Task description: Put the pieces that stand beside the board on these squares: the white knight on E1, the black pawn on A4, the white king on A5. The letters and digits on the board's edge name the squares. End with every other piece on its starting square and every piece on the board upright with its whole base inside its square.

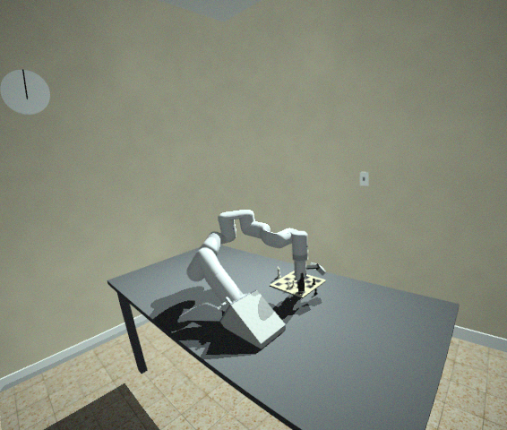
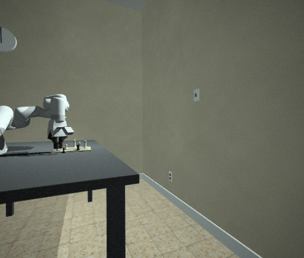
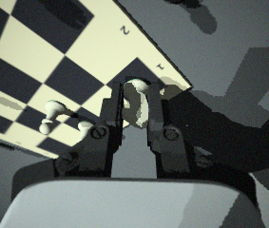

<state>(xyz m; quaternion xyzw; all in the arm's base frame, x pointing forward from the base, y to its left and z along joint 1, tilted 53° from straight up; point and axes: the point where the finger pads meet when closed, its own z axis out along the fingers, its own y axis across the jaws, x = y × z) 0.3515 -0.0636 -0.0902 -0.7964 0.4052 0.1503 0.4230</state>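
The white knight lies 1 cm below my hand. Round my hand: black pawn: 3 cm ahead, 7 cm to the right, 3 cm below; white king: 10 cm ahead, 21 cm to the left, 1 cm below; chessboard: 8 cm ahead, 7 cm to the left, 4 cm below.
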